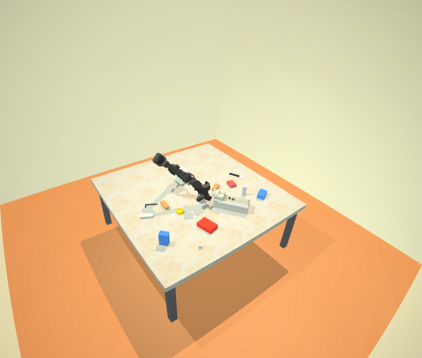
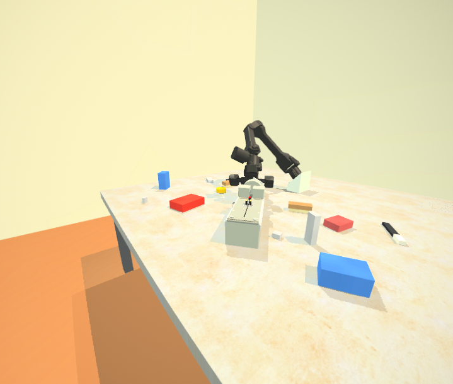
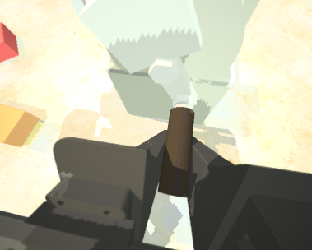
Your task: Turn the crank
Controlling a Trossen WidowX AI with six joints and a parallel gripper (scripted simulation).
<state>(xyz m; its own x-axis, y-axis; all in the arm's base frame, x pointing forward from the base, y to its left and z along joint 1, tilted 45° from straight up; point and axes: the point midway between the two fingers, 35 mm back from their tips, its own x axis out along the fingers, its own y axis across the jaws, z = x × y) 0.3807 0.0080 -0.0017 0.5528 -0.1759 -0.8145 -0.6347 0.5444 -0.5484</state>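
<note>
The crank is 4 cm above my gripper tip. From my gripper tip the other things lie so: brown crank handle 1 cm behind, 1 cm to the right, 3 cm above; red pointer 10 cm ahead, 10 cm to the left, 5 cm above; yellow disc 4 cm behind, 24 cm to the right, 3 cm below.
</note>
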